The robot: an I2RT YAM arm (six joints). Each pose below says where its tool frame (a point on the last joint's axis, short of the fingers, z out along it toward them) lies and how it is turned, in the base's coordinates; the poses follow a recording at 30 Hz.
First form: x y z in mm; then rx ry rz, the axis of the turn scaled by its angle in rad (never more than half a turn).
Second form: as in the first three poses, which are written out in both.
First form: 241 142 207 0.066 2.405 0.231
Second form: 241 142 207 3.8 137.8 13.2
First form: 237 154 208 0.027 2.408 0.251
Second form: 237 154 208 1.5 138.0 14.4
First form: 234 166 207 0.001 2.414 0.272
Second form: 234 166 207 0.1 138.3 15.6
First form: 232 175 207 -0.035 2.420 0.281
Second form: 232 175 207 -2.0 138.7 16.1
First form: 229 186 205 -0.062 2.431 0.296
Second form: 229 186 205 -3.6 139.3 17.0
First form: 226 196 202 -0.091 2.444 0.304
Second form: 226 196 202 -5.2 140.0 17.4
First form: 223 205 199 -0.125 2.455 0.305
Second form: 223 205 199 -7.2 140.7 17.5
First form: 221 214 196 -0.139 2.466 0.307
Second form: 221 214 196 -8.0 141.3 17.6
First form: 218 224 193 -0.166 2.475 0.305
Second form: 218 224 193 -9.5 141.8 17.5
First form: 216 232 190 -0.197 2.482 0.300
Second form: 216 232 190 -11.3 142.2 17.2
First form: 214 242 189 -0.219 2.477 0.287
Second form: 214 242 189 -12.5 141.9 16.4
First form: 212 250 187 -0.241 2.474 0.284
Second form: 212 250 187 -13.8 141.7 16.3
